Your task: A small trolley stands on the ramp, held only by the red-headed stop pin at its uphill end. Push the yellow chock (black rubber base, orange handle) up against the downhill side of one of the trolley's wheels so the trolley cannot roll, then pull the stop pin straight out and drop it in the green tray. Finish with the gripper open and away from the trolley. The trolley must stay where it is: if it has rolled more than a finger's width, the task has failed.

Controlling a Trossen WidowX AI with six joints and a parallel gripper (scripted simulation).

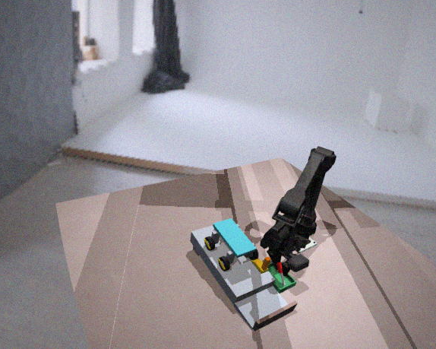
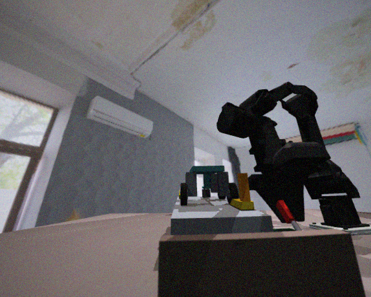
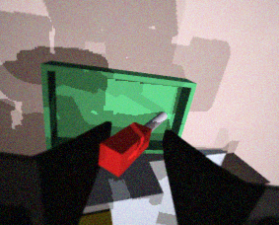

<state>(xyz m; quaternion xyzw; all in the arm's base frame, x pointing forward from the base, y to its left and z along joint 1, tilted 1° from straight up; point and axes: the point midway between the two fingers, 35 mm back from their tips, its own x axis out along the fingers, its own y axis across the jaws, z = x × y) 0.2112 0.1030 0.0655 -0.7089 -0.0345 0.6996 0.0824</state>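
Right now my gripper tip is 1 cm to the right of the red-headed stop pin. The rest, counted from my gripper tip: brown lip 13 cm ahead, 12 cm to the left, 1 cm below; then trolley 12 cm ahead, 14 cm to the right, 7 cm above; then yellow chock 6 cm ahead, 4 cm to the right, 4 cm above.
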